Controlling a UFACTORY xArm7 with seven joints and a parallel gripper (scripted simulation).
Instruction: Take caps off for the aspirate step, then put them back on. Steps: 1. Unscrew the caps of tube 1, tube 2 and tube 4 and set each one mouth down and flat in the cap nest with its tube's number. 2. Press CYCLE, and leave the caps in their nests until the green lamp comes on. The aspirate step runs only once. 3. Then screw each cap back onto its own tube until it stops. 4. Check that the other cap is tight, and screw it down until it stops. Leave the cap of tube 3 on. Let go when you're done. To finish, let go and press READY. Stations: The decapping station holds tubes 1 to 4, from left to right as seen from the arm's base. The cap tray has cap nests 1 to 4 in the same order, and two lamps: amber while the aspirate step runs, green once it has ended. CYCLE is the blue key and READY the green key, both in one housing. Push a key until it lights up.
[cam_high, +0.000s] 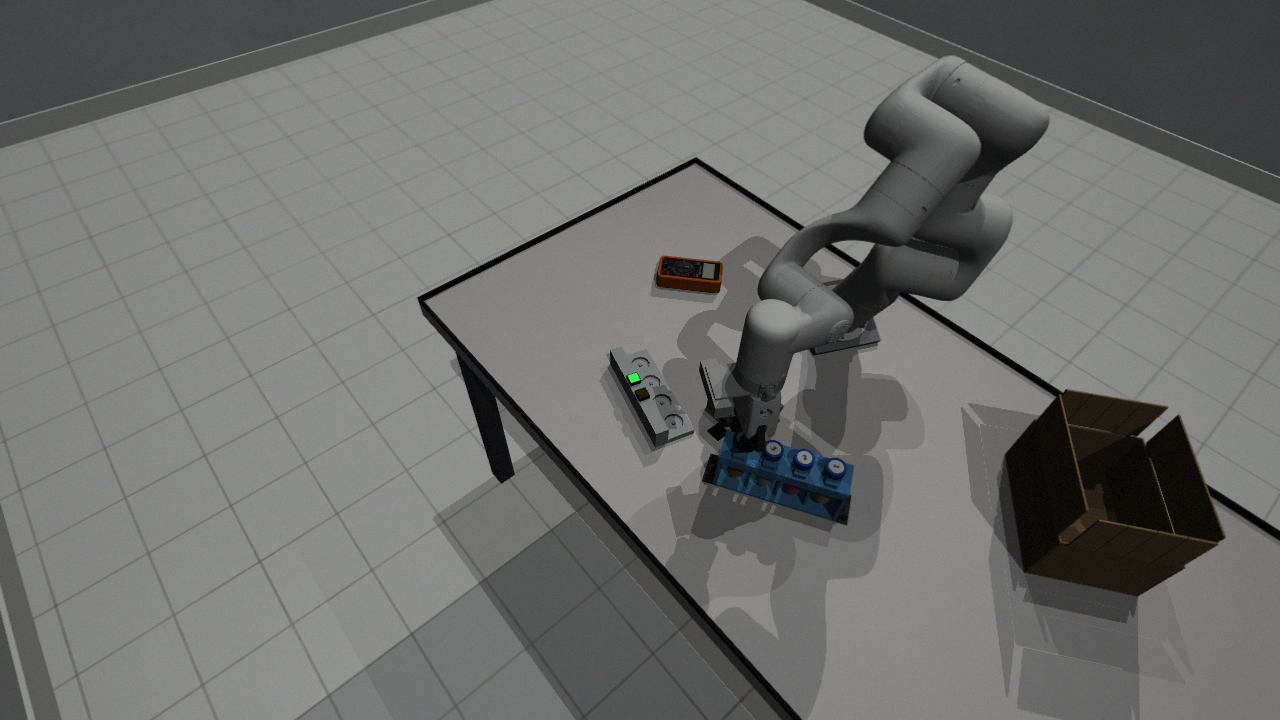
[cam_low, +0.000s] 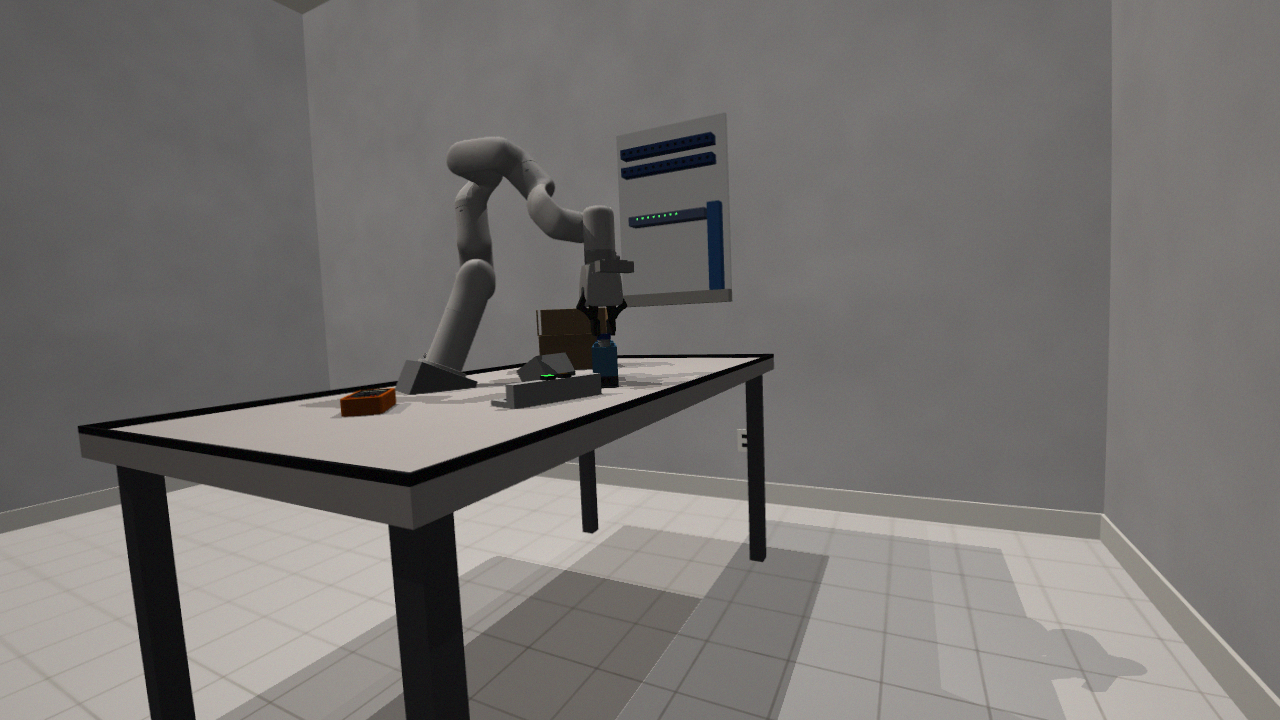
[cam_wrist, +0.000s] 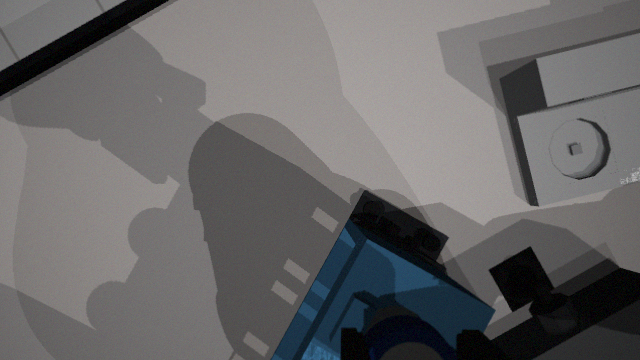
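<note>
Now: hand 2 cm above the cap 4. The rest, counted from my hand: cap 3: 3 cm behind, 4 cm to the left, 3 cm below; cap 2: 7 cm behind, 8 cm to the left, 3 cm below; cap 1: 10 cm behind, 12 cm to the left, 3 cm below.
</note>
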